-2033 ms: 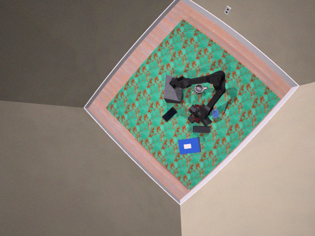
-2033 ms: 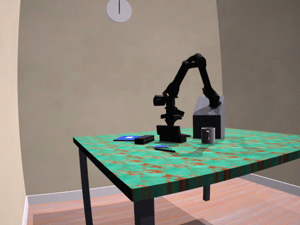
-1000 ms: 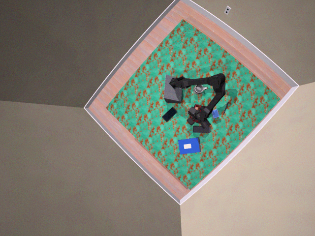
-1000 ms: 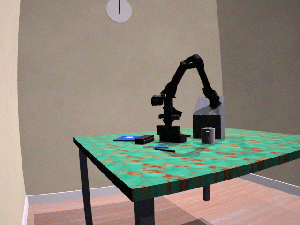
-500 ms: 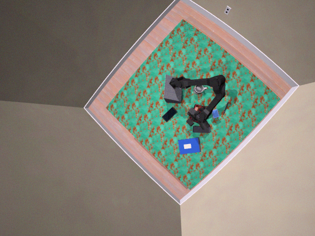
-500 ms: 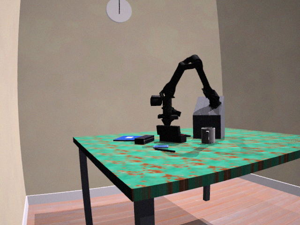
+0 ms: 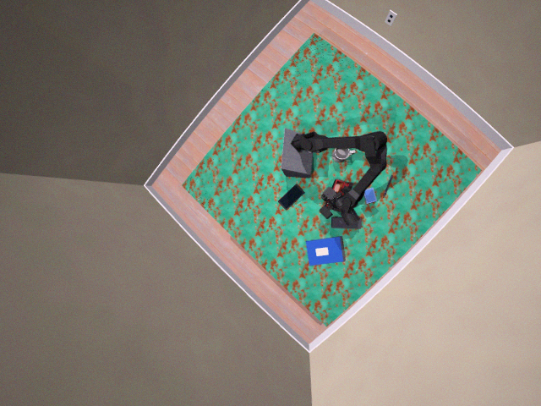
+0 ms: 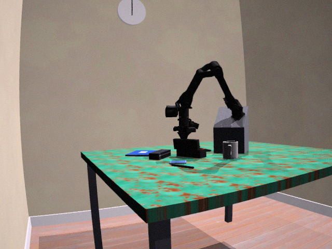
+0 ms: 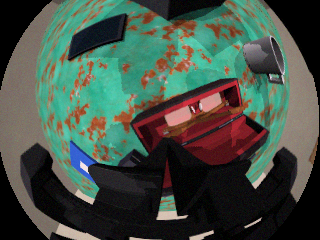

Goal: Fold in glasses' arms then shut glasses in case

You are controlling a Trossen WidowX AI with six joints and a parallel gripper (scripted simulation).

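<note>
The glasses case lid is 30 mm ahead of my hand, 60 mm to the left of it and 30 mm below it. Also, from my hand: black glasses case (50 mm to the left, 50 mm below); then black box (140 mm ahead, 40 mm to the right, 80 mm below); then glasses (20 mm behind, 60 mm to the left, 70 mm below).
</note>
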